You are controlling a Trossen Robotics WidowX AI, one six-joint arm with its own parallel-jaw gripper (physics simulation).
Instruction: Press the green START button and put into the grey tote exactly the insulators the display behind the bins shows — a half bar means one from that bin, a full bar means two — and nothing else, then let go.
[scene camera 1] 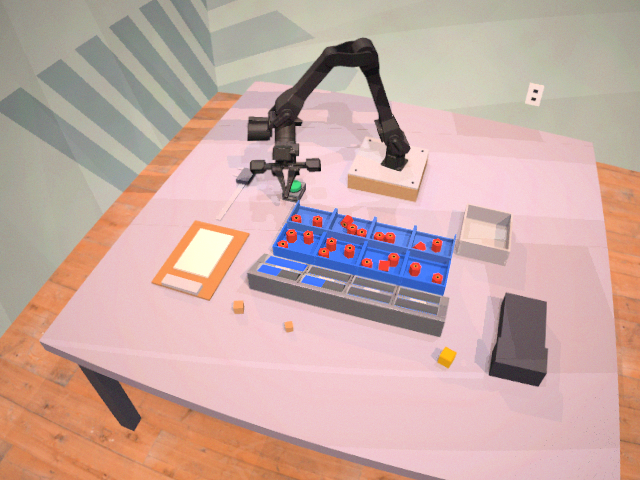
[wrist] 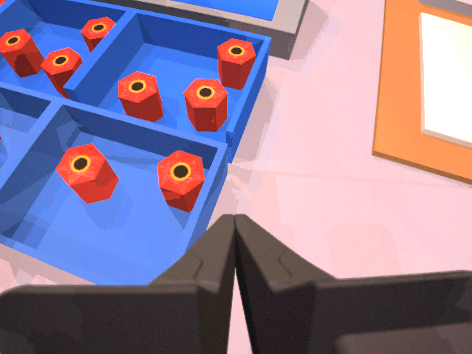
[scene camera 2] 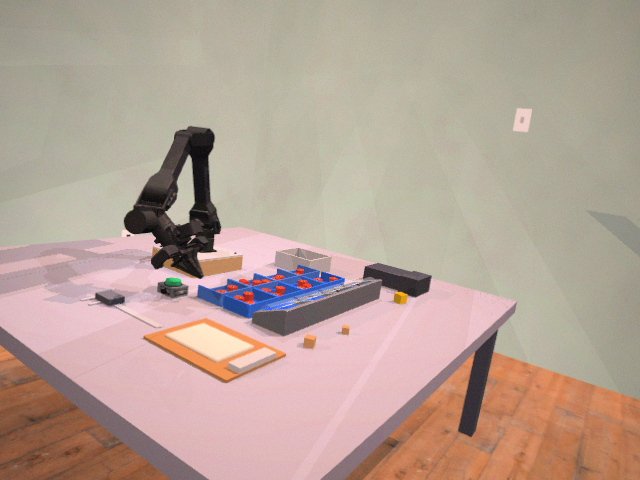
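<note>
My gripper (scene camera 1: 287, 197) (scene camera 2: 200, 276) (wrist: 233, 225) is shut and empty, fingertips low near the green START button (scene camera 1: 295, 186) (scene camera 2: 173, 281); contact cannot be made out. The grey display (scene camera 1: 346, 305) (scene camera 2: 333, 308) (wrist: 296, 31) shows, in scene camera 1, a full blue bar (scene camera 1: 285, 264) at upper left, a half bar (scene camera 1: 269, 270) below it, and a half bar (scene camera 1: 313, 281) in the second column's lower row. Its other windows look grey. Red insulators (scene camera 1: 349, 251) (scene camera 2: 280, 290) (wrist: 206, 107) sit in the blue bins (scene camera 1: 449, 273) (scene camera 2: 237, 307) (wrist: 251, 90). The grey tote (scene camera 1: 480, 251) (scene camera 2: 320, 262) looks empty.
An orange board (scene camera 1: 165, 274) (scene camera 2: 180, 350) (wrist: 395, 120) lies left of the display. A dark device (scene camera 1: 245, 176) (scene camera 2: 110, 297) with a pale strip lies beside the button. A black block (scene camera 1: 521, 330) (scene camera 2: 397, 279), orange cubes (scene camera 1: 238, 307) (scene camera 2: 309, 341) and a yellow cube (scene camera 1: 447, 357) (scene camera 2: 400, 297) stand on the table.
</note>
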